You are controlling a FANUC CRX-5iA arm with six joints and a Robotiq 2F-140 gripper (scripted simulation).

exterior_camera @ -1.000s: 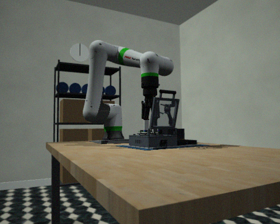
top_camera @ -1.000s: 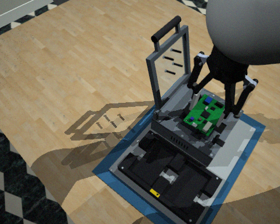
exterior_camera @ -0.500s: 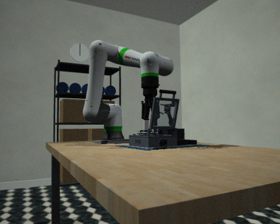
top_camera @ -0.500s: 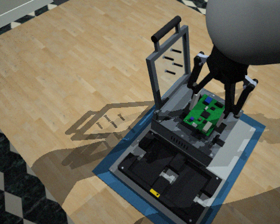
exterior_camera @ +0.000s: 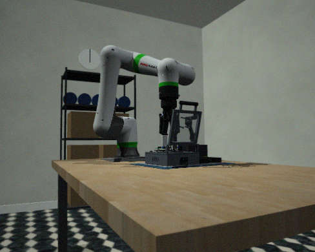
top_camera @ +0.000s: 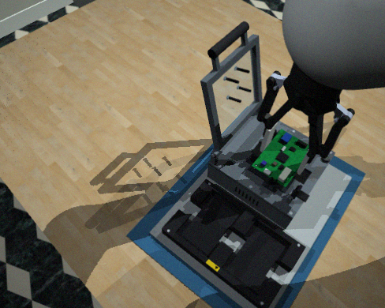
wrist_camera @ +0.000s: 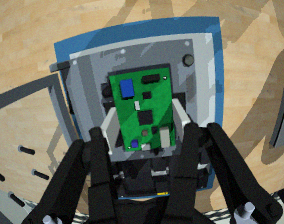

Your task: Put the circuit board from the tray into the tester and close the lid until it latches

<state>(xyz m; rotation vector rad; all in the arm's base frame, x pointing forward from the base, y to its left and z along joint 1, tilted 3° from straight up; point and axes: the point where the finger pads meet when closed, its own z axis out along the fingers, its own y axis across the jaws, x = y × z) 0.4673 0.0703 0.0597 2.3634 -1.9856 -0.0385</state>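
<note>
The green circuit board lies 20 mm below my hand. Also, from my hand: tester lid (120 mm ahead, 20 mm to the left, 80 mm above); tester (20 mm ahead, 40 mm to the left, 10 mm above).
</note>
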